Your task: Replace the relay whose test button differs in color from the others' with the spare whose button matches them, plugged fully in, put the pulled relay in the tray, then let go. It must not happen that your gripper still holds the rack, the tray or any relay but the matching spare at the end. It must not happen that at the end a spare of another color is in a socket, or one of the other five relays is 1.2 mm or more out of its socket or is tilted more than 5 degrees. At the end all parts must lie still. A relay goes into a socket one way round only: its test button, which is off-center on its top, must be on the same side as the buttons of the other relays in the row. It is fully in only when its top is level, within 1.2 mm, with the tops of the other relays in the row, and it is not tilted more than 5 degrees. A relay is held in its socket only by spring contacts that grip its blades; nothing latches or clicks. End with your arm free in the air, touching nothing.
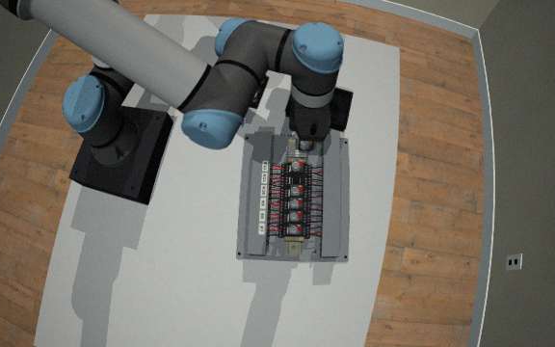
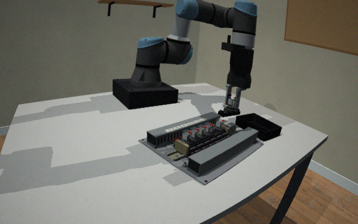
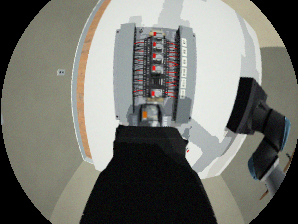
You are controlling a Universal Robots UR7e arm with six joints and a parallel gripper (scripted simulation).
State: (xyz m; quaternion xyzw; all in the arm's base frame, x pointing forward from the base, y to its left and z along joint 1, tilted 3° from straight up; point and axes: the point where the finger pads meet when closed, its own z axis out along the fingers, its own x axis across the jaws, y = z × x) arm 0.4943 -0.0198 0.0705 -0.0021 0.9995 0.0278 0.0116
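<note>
My hand is 160 mm to the right of the black tray, 110 mm above it and 40 mm short of it.
</note>
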